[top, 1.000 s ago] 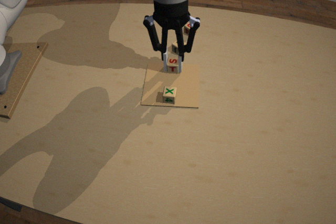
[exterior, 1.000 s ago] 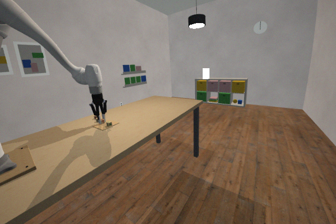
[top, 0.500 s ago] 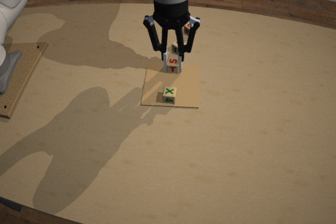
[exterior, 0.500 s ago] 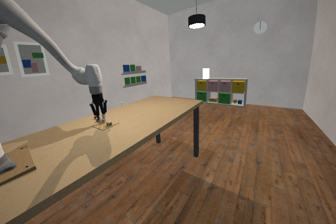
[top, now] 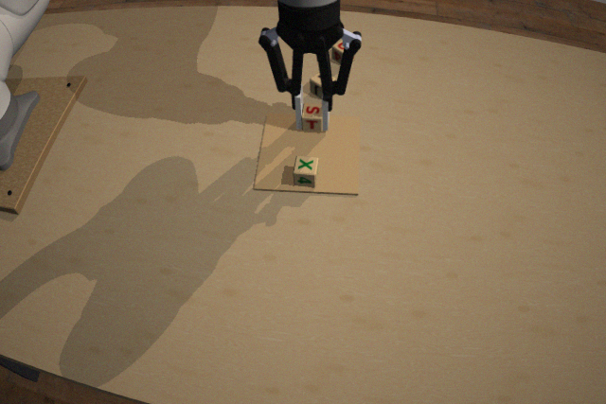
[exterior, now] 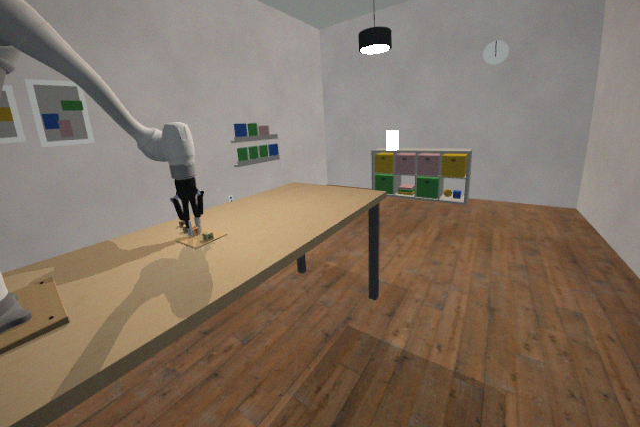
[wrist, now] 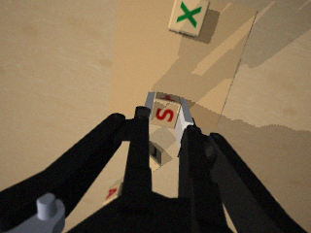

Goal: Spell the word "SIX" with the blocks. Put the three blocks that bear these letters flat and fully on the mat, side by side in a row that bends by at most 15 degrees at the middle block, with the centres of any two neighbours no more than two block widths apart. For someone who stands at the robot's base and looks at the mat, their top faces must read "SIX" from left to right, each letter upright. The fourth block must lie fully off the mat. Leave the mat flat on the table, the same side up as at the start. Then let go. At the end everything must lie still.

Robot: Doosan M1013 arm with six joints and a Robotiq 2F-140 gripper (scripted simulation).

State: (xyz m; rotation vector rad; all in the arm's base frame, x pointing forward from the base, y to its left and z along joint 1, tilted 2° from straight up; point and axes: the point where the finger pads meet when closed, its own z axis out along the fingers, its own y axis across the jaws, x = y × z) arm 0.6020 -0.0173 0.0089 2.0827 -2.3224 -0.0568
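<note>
Now: hand 2 cm above the S block. Round my hand: tan mat (1 cm behind, 5 cm to the right, 4 cm below); then I block (2 cm ahead, 8 cm to the left, 3 cm below); then letter block (1 cm behind, 10 cm to the right, 2 cm below).
</note>
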